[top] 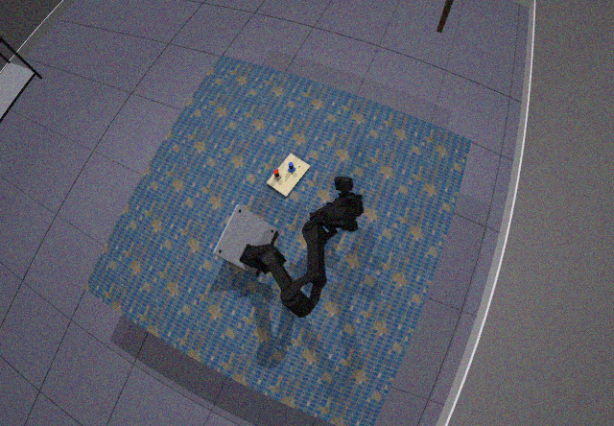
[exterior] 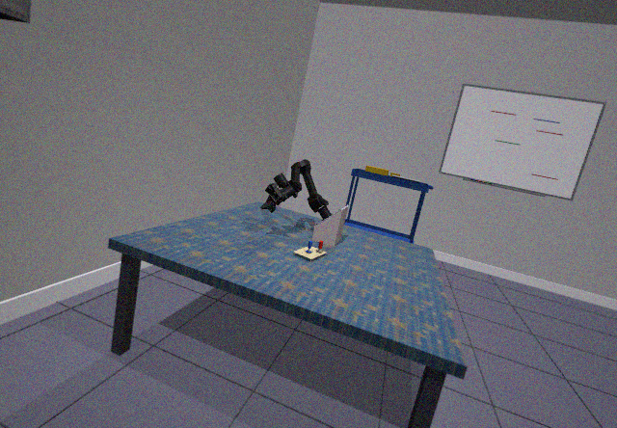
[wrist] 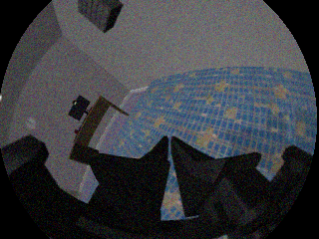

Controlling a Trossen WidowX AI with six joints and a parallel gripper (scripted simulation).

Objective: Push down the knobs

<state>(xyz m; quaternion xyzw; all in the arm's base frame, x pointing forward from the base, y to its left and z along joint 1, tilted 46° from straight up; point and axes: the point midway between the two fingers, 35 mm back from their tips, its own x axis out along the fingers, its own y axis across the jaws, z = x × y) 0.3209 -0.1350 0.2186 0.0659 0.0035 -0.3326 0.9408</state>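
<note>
Now: the red knob 10 mm behind my gripper tip, 340 mm to the left of it and 90 mm below it. Also, from my gripper tip: blue knob 40 mm ahead, 300 mm to the left, 100 mm below.
</note>
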